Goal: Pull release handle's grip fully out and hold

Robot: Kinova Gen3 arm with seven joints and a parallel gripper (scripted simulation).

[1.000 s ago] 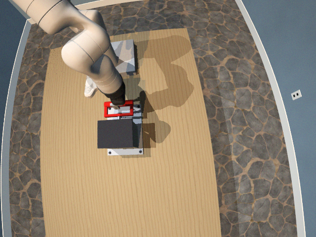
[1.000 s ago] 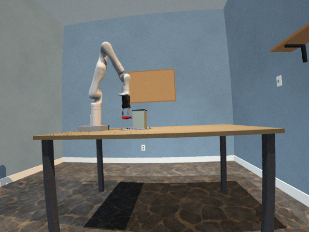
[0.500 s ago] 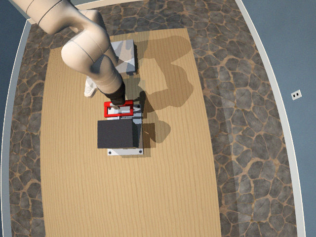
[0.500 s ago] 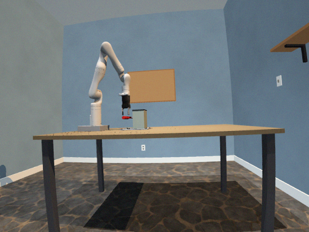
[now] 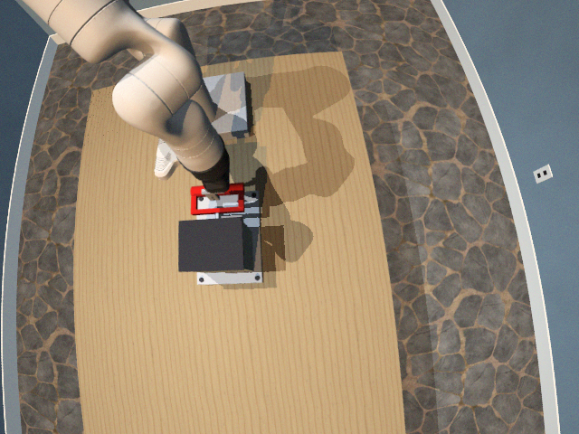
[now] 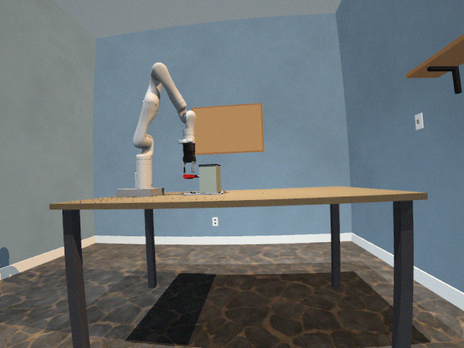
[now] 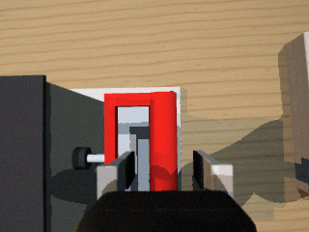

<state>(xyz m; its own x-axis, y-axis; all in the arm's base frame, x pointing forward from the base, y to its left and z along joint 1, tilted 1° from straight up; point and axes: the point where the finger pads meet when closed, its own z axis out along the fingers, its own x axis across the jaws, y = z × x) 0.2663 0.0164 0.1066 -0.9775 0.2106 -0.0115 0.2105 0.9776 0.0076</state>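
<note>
The base plate lies 140 mm below my hand, 90 mm ahead of it and 20 mm to the right of it.
</note>
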